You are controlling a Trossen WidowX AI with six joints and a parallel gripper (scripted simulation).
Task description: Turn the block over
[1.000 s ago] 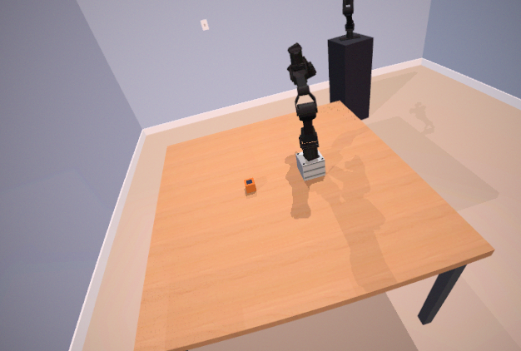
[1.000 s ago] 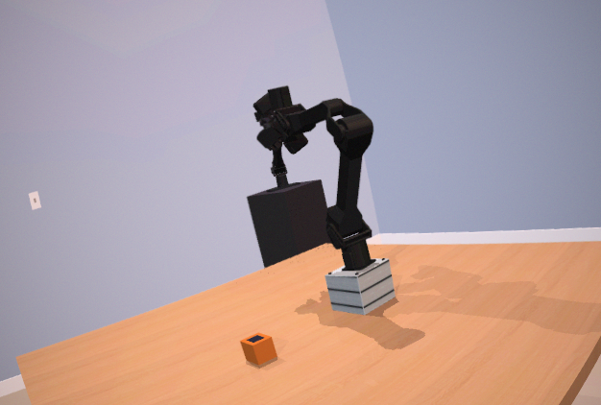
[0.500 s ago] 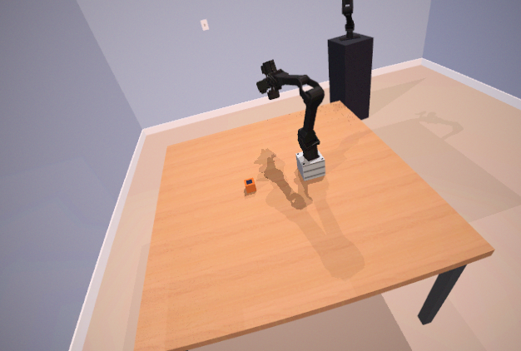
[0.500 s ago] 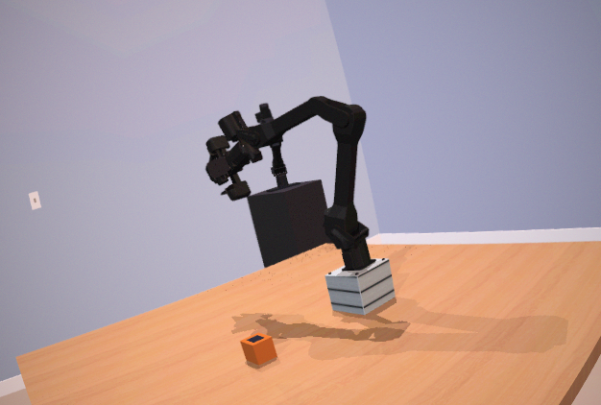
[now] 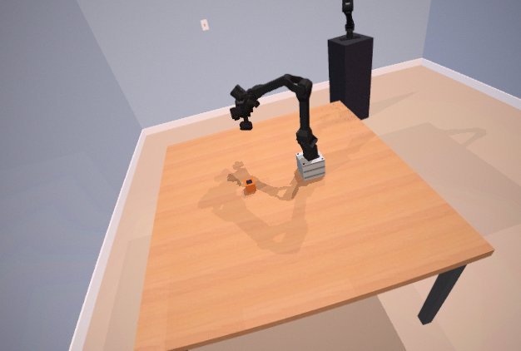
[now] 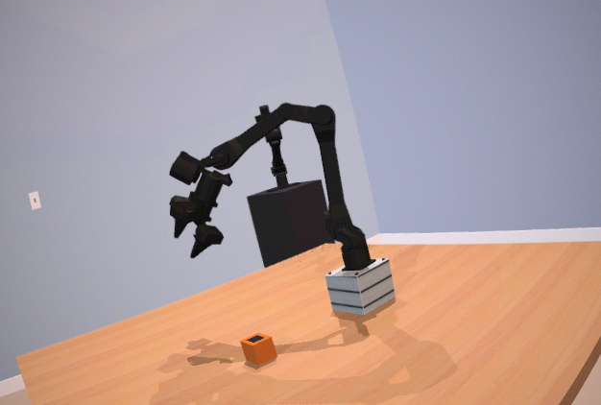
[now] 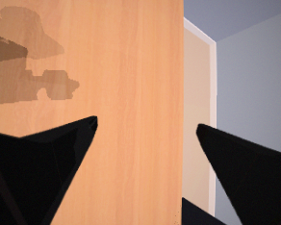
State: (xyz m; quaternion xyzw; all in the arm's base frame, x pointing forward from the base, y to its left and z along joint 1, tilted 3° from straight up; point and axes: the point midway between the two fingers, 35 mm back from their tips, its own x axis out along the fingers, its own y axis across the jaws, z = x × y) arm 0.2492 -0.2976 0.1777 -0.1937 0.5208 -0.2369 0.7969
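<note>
Right now the orange block is 290 mm to the left of my gripper tip, 200 mm below it and 70 mm ahead of it.
</note>
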